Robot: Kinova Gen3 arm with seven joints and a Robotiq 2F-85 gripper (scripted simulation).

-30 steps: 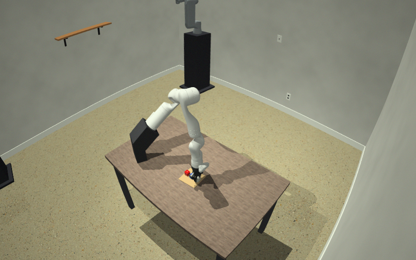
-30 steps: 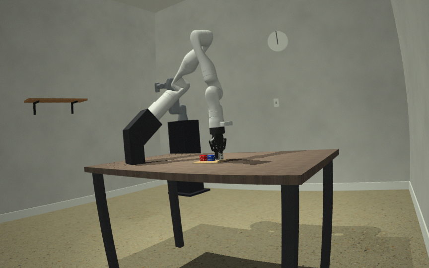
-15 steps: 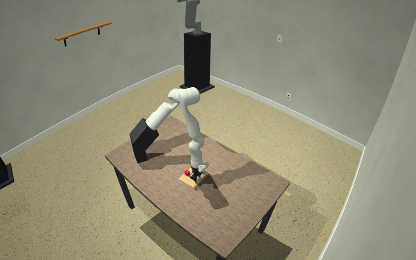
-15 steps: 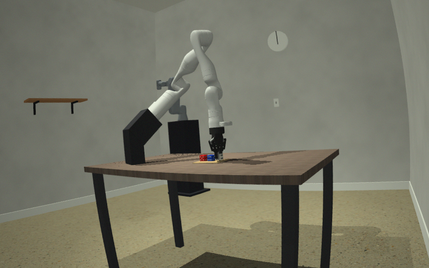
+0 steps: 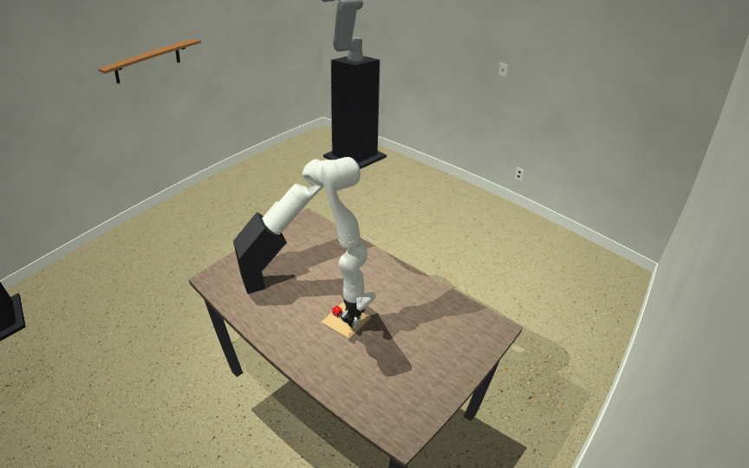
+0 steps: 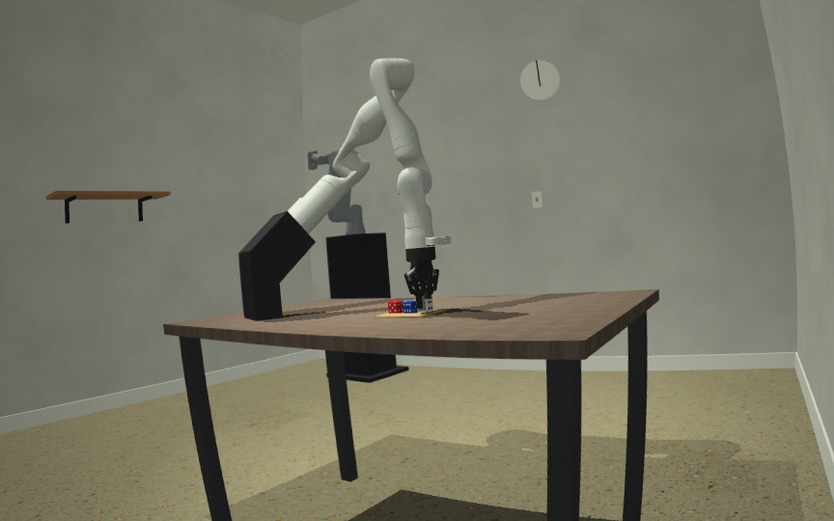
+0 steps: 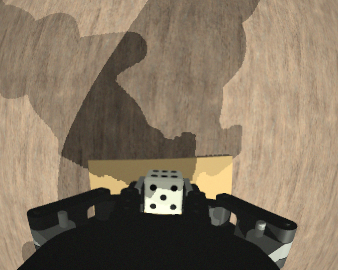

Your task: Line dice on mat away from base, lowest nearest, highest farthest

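My hand is 10 mm above the white die. From my hand the other things lie so: blue die (40 mm behind, 10 mm below); then tan mat (40 mm behind, 30 mm below); then red die (90 mm behind, 10 mm to the right, 10 mm below).
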